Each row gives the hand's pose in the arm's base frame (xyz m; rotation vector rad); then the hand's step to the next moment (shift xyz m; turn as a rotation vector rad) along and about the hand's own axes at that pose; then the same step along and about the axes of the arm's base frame.
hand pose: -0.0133 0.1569 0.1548 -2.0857 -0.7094 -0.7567
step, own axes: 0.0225 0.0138 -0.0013 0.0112 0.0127 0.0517
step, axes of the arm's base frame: 0.0242 -0.0033 0.0100 0.0302 0.0380 -0.0245
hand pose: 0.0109 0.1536 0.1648 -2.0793 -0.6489 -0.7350
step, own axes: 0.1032 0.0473 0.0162 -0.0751 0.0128 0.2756
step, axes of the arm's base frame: 0.1077 0.0074 0.0386 0.0308 0.2067 -0.1952
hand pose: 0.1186 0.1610 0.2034 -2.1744 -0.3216 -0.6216
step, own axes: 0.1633 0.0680 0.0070 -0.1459 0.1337 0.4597
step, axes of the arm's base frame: 0.1693 -0.0342 0.0390 0.0820 0.2746 -0.4103
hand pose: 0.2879 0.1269 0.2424 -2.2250 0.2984 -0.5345
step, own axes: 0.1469 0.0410 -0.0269 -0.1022 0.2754 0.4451
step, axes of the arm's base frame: 0.1155 -0.1001 0.0251 0.1085 0.1570 -0.4980
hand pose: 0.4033 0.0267 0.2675 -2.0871 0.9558 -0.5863
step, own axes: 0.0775 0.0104 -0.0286 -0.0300 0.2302 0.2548
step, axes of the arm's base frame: 0.0244 -0.0779 0.0165 0.0479 0.0359 -0.3395
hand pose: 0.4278 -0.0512 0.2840 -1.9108 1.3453 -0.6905
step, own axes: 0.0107 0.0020 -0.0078 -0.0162 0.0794 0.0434
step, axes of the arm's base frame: -0.0036 -0.0124 0.0036 -0.0187 0.0076 -0.0897
